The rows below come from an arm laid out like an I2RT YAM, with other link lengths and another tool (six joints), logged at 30 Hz.
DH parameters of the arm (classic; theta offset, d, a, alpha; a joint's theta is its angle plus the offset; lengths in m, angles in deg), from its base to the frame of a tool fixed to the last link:
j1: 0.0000 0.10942 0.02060 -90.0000
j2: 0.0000 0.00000 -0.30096 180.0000
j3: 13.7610 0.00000 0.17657 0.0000
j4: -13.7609 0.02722 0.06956 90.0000
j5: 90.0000 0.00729 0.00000 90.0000
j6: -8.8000 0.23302 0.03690 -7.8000
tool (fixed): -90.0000 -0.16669 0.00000 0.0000
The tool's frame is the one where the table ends.
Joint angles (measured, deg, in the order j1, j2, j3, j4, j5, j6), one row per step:
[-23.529, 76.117, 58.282, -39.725, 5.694, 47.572]
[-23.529, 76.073, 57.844, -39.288, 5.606, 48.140]
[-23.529, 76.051, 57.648, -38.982, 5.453, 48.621]
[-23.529, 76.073, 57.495, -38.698, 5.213, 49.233]
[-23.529, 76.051, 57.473, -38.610, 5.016, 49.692]
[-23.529, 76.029, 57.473, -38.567, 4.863, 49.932]
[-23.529, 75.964, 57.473, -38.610, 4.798, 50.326]
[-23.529, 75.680, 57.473, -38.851, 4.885, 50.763]
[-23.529, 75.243, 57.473, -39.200, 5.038, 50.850]
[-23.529, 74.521, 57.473, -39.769, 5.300, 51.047]
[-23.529, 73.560, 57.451, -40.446, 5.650, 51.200]
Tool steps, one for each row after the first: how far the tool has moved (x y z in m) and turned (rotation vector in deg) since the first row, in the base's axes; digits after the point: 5 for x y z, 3 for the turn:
[-0.00043, 0.00036, -0.00152, 0.307, -0.241, -0.430]
[-0.00045, 0.00060, -0.00225, 0.590, -0.559, -0.751]
[-0.00029, 0.00090, -0.00307, 1.012, -0.922, -1.134]
[-0.00029, 0.00120, -0.00333, 1.339, -1.205, -1.412]
[-0.00026, 0.00140, -0.00343, 1.543, -1.385, -1.530]
[-0.00065, 0.00171, -0.00350, 1.765, -1.544, -1.825]
[-0.00213, 0.00231, -0.00307, 1.880, -1.687, -2.237]
[-0.00409, 0.00299, -0.00214, 1.766, -1.747, -2.391]
[-0.00735, 0.00412, -0.00064, 1.593, -1.867, -2.694]
[-0.01155, 0.00555, 0.00132, 1.290, -2.048, -3.006]

